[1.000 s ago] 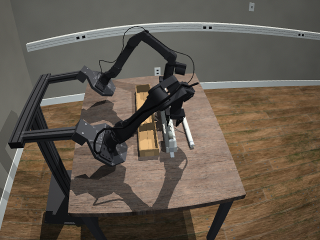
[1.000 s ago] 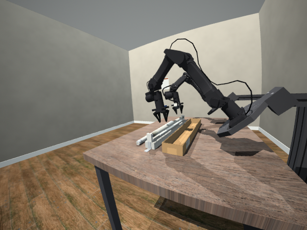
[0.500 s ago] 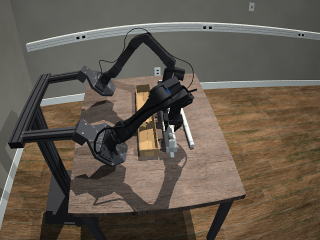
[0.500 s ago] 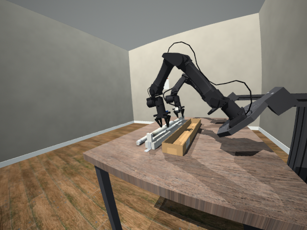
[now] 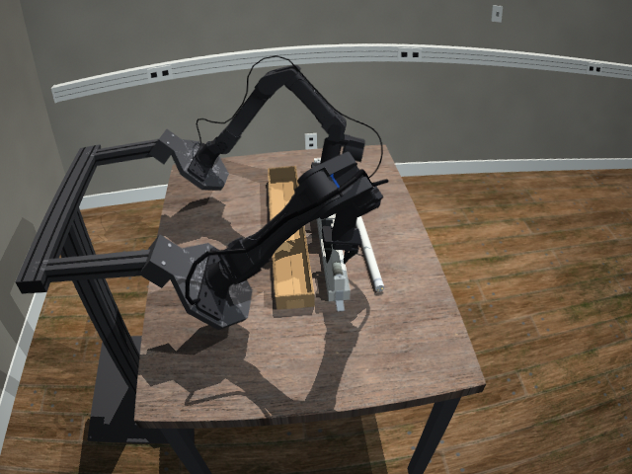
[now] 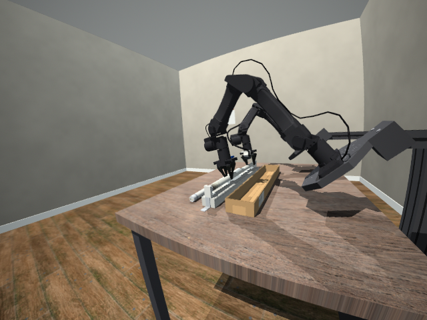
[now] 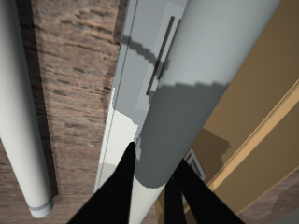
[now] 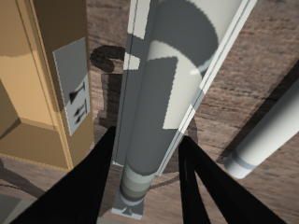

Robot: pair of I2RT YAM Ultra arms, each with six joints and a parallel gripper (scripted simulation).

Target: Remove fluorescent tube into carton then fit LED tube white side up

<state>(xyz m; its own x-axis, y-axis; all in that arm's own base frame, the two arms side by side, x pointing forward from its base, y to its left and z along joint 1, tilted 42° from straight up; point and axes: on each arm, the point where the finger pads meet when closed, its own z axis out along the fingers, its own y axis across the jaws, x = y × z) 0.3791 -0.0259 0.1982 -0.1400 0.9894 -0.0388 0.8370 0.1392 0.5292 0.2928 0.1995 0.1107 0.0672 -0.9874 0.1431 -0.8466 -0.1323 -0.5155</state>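
The old fluorescent tube is 12 cm to the right of my left hand and 2 cm behind it. From my left hand the other things lie so: light fixture 12 cm to the right, 2 cm behind, 1 cm below; carton 14 cm behind, 10 cm to the right, 4 cm below; LED tube 13 cm to the right, 9 cm ahead, 5 cm below.
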